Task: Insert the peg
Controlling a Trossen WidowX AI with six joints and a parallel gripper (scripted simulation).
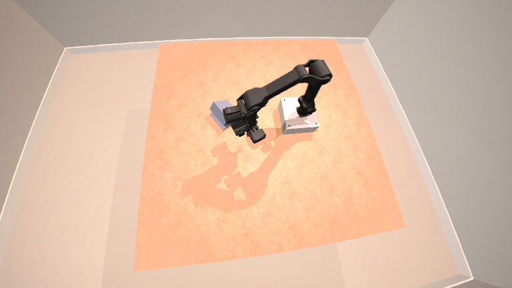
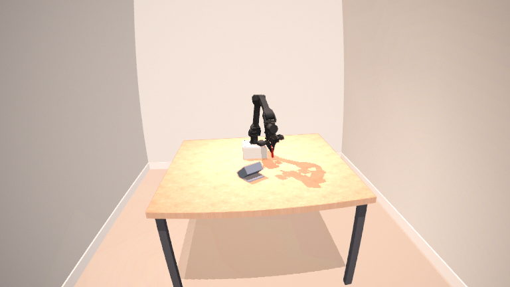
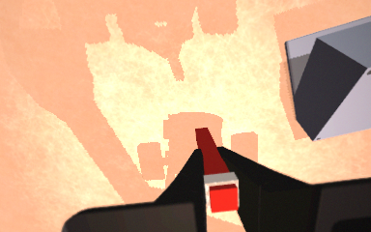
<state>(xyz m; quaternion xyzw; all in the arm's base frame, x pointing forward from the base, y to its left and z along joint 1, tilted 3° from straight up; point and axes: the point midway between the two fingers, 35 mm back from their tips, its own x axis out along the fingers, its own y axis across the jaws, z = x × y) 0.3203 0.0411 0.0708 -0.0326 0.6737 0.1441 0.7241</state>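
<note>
The grey sloped panel lies 8 cm ahead of my gripper tip, 18 cm to the right of it and 8 cm below it. Round my gripper tip: red peg: 2 cm above.
</note>
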